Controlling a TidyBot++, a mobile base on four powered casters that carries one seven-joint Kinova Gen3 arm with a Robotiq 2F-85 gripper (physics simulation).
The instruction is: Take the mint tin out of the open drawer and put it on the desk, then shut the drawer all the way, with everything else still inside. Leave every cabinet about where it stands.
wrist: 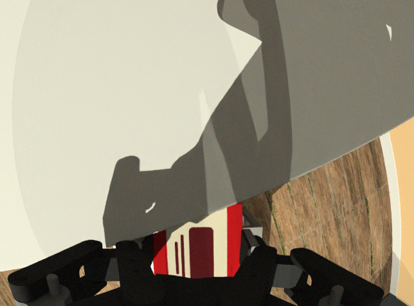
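Note:
The mint tin [220,240], red with a cream face and dark red marks, is at the bottom middle of the wrist view. My gripper [196,240] is shut on it, with a finger at each side. The pale desk top [100,100] fills the upper and left part of the view. Its edge slants up to the right and cuts across the tin, hiding the tin's far end. The left fingertip is dark in shadow and hard to make out. The drawer does not show.
A large shadow of the arm and gripper falls across the desk top. Wooden floor [330,200] shows beyond the desk edge at the lower right. A white baseboard [393,200] and an orange-tan wall [406,165] stand at the far right.

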